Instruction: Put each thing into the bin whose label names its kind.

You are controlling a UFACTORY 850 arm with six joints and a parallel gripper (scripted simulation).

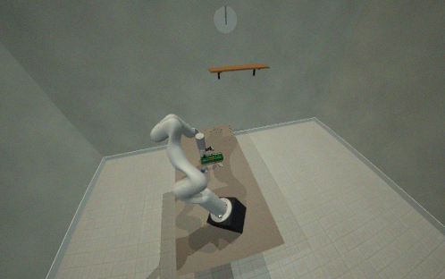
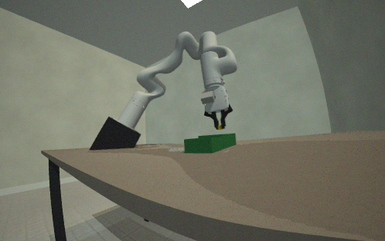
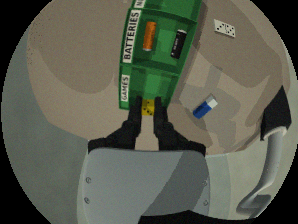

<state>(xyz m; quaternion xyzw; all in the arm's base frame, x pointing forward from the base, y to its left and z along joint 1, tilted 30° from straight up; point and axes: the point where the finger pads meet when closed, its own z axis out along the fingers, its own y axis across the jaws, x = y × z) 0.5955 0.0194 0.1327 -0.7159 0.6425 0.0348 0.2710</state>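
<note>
The yellow die is 10 mm below my hand. Also, from my hand: blue thing: 140 mm behind, 20 mm to the left, 80 mm below; orange battery: 20 mm ahead, 80 mm to the right, 70 mm below; black battery: 20 mm behind, 90 mm to the right, 70 mm below.
</note>
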